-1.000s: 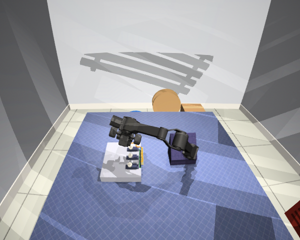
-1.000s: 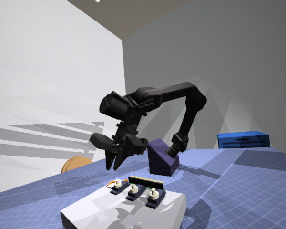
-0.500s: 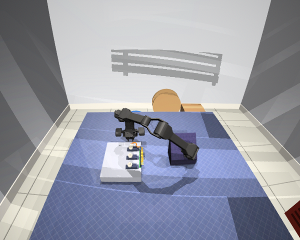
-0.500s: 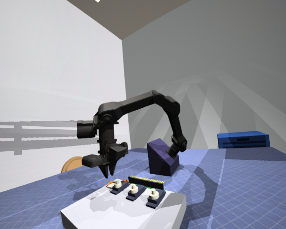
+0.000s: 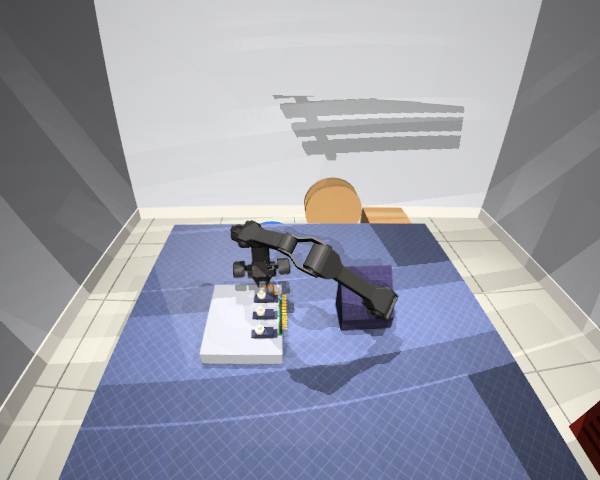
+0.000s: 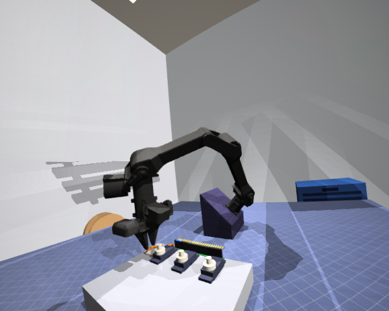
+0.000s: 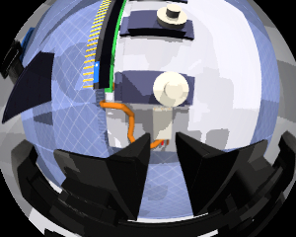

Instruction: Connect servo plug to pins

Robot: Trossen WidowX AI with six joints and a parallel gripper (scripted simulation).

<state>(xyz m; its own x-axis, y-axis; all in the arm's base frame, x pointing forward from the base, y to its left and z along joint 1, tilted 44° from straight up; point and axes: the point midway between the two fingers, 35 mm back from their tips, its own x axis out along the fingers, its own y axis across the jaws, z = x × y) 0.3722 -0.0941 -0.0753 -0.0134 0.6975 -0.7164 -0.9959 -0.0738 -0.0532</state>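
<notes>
My gripper tip is 60 mm to the right of the blue marked band, 60 mm past it and 10 mm below it. From my gripper tip the other things lie so: pin strip: 120 mm to the left, 60 mm behind, 10 mm below; servo motor: 120 mm to the left, 20 mm below, 10 mm behind; grey holder: 120 mm to the left, 100 mm ahead, 40 mm below.
</notes>
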